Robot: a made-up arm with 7 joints. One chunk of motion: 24 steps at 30 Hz.
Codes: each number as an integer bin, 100 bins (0 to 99) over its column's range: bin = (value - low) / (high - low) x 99, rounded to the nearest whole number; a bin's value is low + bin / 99 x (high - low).
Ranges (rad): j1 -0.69..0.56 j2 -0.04..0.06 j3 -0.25..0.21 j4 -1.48..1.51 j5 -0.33..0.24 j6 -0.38..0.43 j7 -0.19..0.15
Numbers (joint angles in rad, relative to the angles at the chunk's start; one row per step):
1: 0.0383 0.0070 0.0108 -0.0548 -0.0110 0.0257 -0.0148
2: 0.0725 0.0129 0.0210 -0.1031 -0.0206 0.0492 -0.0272
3: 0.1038 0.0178 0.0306 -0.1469 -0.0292 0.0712 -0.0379
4: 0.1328 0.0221 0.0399 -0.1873 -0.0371 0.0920 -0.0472
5: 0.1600 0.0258 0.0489 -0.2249 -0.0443 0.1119 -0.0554
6: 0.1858 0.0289 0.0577 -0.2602 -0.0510 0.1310 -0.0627
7: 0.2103 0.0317 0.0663 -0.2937 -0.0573 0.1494 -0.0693
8: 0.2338 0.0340 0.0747 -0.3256 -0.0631 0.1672 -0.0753
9: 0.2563 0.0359 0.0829 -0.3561 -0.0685 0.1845 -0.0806
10: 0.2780 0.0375 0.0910 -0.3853 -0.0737 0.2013 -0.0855
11: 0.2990 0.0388 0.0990 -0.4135 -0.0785 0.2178 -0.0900
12: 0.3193 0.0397 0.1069 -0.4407 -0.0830 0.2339 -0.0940
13: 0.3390 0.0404 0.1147 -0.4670 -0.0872 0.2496 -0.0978
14: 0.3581 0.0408 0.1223 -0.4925 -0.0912 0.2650 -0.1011
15: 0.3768 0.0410 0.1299 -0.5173 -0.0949 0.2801 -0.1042
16: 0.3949 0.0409 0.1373 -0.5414 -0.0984 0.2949 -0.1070
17: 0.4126 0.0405 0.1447 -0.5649 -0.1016 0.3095 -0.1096
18: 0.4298 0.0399 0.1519 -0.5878 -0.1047 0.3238 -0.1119
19: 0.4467 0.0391 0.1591 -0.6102 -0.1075 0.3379 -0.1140
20: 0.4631 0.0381 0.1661 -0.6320 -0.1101 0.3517 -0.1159
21: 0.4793 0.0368 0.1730 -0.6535 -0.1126 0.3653 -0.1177
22: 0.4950 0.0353 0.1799 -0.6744 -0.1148 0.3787 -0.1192
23: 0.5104 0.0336 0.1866 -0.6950 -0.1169 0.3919 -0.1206
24: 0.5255 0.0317 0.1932 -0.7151 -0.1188 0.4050 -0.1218
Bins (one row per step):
1: 58 47 56 47 55 50 51
2: 60 52 58 46 54 52 47
3: 63 57 60 44 52 55 44
4: 65 61 62 43 51 58 42
5: 67 65 64 42 50 60 39
6: 69 68 66 40 48 62 37
7: 71 71 68 39 47 65 35
8: 73 73 70 38 46 67 33
9: 75 75 72 37 45 69 32
10: 77 77 73 36 45 71 30
11: 78 78 75 35 44 73 29
12: 80 79 77 34 43 75 28
13: 81 80 78 34 42 77 27
14: 83 80 80 33 41 79 26
15: 84 80 82 32 41 81 25
16: 86 80 83 31 40 82 24
17: 87 80 85 30 40 84 23
18: 89 79 86 30 39 86 23
19: 90 78 88 29 39 88 22
20: 91 77 90 28 38 89 22
21: 93 76 91 27 38 91 21
22: 94 75 93 27 37 93 21
23: 95 73 94 26 37 94 20
24: 96 71 95 25 37 96 20

